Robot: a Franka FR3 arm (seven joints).
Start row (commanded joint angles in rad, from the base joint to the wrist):
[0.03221 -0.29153 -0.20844 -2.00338 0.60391 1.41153 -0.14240]
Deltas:
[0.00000 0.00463 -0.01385 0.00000 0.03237 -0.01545 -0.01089]
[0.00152 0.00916 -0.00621 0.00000 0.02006 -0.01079 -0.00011]
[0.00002 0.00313 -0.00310 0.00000 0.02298 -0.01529 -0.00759]
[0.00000 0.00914 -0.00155 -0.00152 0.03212 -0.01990 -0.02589]
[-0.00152 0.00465 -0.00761 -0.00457 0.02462 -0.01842 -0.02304]
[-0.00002 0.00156 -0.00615 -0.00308 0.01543 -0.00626 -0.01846]
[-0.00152 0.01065 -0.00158 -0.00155 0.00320 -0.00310 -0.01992]
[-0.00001 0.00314 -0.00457 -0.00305 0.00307 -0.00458 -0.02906]
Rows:
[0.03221 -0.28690 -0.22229 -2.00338 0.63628 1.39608 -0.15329]
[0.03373 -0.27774 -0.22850 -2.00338 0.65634 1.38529 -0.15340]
[0.03375 -0.27461 -0.23160 -2.00338 0.67932 1.37000 -0.16099]
[0.03375 -0.26547 -0.23315 -2.00490 0.71144 1.35010 -0.18688]
[0.03223 -0.26082 -0.24076 -2.00947 0.73606 1.33168 -0.20992]
[0.03221 -0.25926 -0.24691 -2.01255 0.75149 1.32542 -0.22838]
[0.03069 -0.24861 -0.24849 -2.01410 0.75469 1.32232 -0.24830]
[0.03068 -0.24547 -0.25306 -2.01715 0.75776 1.31774 -0.27736]

